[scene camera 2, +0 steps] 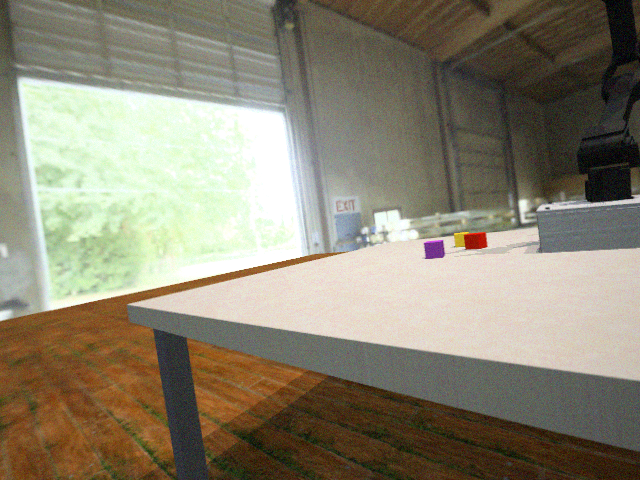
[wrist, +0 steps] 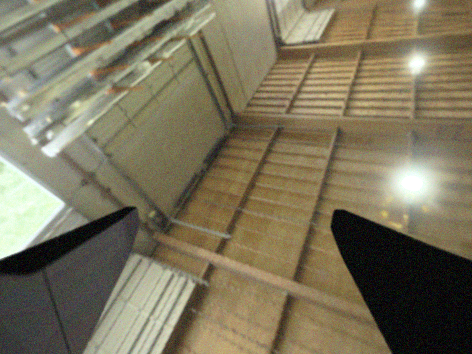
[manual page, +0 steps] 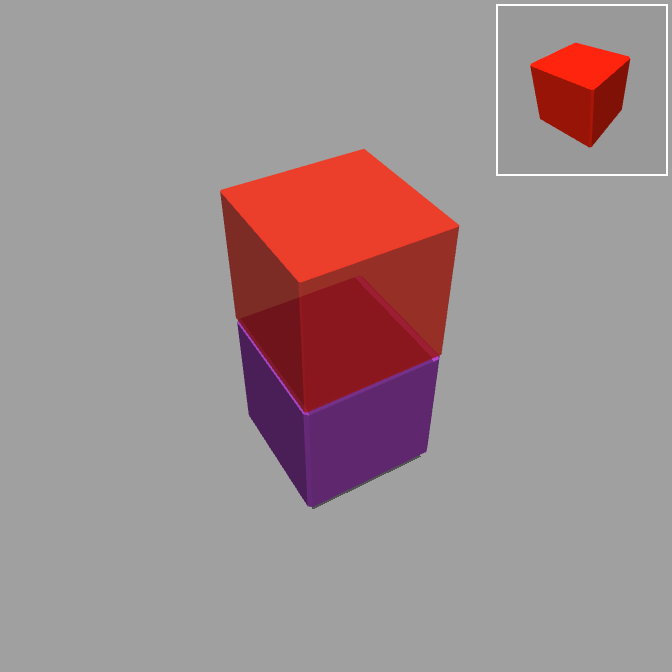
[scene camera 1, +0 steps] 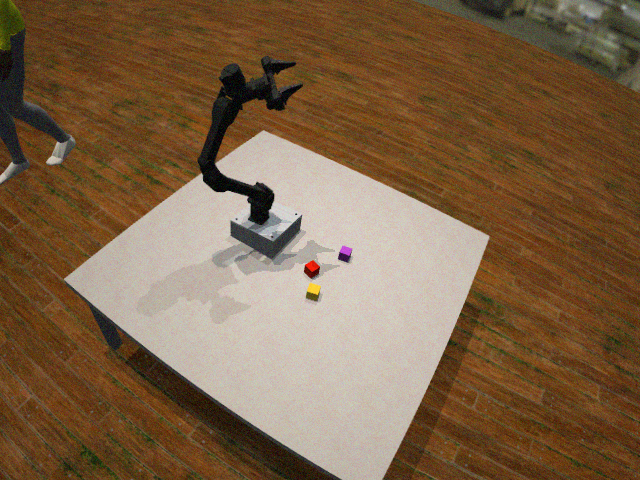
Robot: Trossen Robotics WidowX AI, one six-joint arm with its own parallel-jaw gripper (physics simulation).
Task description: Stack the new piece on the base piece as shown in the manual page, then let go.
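Pixels of known places: gripper, fingertip midpoint: [wrist: 237,217] [scene camera 1: 299,73]; arm's base, link origin: [scene camera 2: 609,199] [scene camera 1: 258,218].
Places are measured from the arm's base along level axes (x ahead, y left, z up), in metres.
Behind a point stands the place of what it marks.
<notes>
A red cube [scene camera 1: 311,269] @(x 0.280, y -0.080, z -0.046 m) [scene camera 2: 475,240] @(x 0.272, y -0.038, z -0.064 m), a yellow cube [scene camera 1: 313,291] @(x 0.332, y -0.166, z -0.046 m) [scene camera 2: 460,239] @(x 0.328, y -0.133, z -0.065 m) and a purple cube [scene camera 1: 345,253] @(x 0.355, y 0.064, z -0.046 m) [scene camera 2: 434,249] @(x 0.344, y 0.101, z -0.065 m) lie apart from one another on the table [scene camera 1: 372,330] @(x 0.578, y -0.178, z -0.088 m) [scene camera 2: 361,299] @(x 0.342, y 0.495, z -0.088 m). The red cube is between the other two in scene camera 1, nearer the yellow one. No cube is stacked on another. Which is the new piece and which the base piece, I cannot tell. My gripper [scene camera 1: 298,74] @(x 0.080, y 0.048, z 0.614 m) [wrist: 237,217] @(x 0.080, y 0.048, z 0.614 m) is open and empty, high above the table and pointing away from it. The wrist view shows both fingers wide apart against the ceiling.
The arm's grey base box [scene camera 1: 266,229] @(x 0.060, y -0.041, z 0.006 m) [scene camera 2: 584,227] @(x 0.058, y 0.125, z -0.044 m) stands on the table near the cubes. The arm [scene camera 1: 219,124] @(x -0.069, y -0.152, z 0.474 m) [scene camera 2: 617,108] @(x -0.040, y -0.056, z 0.194 m) rises from it. A person [scene camera 1: 20,103] in a yellow top is on the floor beyond the table's left side.
</notes>
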